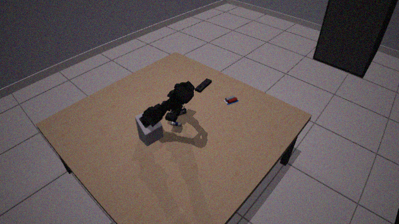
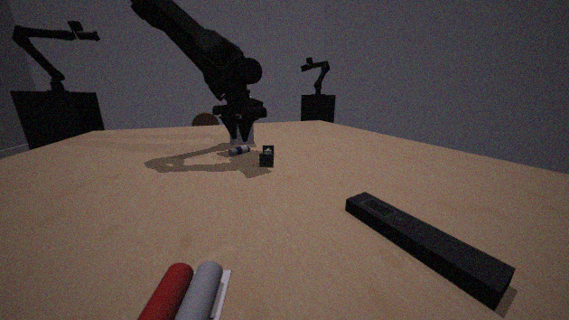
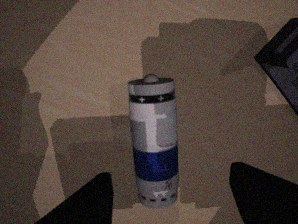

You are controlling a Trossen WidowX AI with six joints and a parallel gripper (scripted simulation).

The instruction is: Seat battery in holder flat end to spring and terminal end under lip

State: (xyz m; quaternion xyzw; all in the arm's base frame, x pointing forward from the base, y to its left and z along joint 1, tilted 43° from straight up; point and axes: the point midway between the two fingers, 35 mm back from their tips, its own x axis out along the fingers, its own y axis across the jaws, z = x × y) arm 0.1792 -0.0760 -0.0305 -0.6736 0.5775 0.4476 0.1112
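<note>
Right now the battery is 3 cm below my gripper tip. Also, from my gripper tip: long black bar (42 cm ahead, 15 cm to the left, 3 cm below).
</note>
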